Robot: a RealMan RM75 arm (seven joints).
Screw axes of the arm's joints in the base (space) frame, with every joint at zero. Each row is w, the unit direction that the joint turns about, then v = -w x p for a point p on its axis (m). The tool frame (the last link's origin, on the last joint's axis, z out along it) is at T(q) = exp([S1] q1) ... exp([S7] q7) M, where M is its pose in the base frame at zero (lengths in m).
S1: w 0 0 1 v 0 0 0
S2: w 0 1 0 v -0.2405 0 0
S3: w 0 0 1 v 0 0 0
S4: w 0 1 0 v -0.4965 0 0
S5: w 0 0 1 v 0 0 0
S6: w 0 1 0 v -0.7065 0 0
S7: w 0 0 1 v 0 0 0
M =
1 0 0 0
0 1 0 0
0 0 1 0.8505
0 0 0 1
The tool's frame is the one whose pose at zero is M.
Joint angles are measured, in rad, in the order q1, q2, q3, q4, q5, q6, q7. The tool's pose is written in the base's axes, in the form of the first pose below.
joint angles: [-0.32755, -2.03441, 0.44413, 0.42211, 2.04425, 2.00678, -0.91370]
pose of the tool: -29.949 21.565 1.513 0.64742 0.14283 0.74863 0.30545 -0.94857 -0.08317
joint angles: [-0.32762, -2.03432, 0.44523, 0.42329, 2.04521, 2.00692, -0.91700]
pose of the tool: -29.953 21.562 1.514 0.64785 0.14612 0.74762 0.30633 -0.94855 -0.08006
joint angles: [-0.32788, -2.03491, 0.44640, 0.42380, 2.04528, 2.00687, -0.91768]
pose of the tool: -29.933 21.563 1.487 0.64797 0.14688 0.74737 0.30584 -0.94882 -0.07869
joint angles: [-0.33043, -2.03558, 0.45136, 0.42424, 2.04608, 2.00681, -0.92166]
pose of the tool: -29.854 21.603 1.415 0.64868 0.15108 0.74592 0.30359 -0.95011 -0.07157
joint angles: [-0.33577, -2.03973, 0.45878, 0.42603, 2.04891, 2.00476, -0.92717]
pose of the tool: -29.663 21.697 1.186 0.65013 0.15728 0.74336 0.29911 -0.95233 -0.06010
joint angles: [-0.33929, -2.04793, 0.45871, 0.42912, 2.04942, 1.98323, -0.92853]
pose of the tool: -29.617 21.968 0.813 0.65566 0.16009 0.73789 0.30776 -0.94906 -0.06756
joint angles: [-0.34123, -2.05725, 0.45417, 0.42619, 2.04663, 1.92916, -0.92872]
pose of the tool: -29.870 22.490 0.220 0.66715 0.16950 0.72539 0.33976 -0.93582 -0.09381
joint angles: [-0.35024, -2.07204, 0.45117, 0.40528, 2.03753, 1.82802, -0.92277]
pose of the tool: -30.236 23.461 -1.000 0.68252 0.18938 0.70590 0.39294 -0.90946 -0.13594
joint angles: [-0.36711, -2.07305, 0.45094, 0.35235, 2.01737, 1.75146, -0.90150]
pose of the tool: -30.331 24.270 -2.007 0.68190 0.20017 0.70353 0.42871 -0.88868 -0.16268
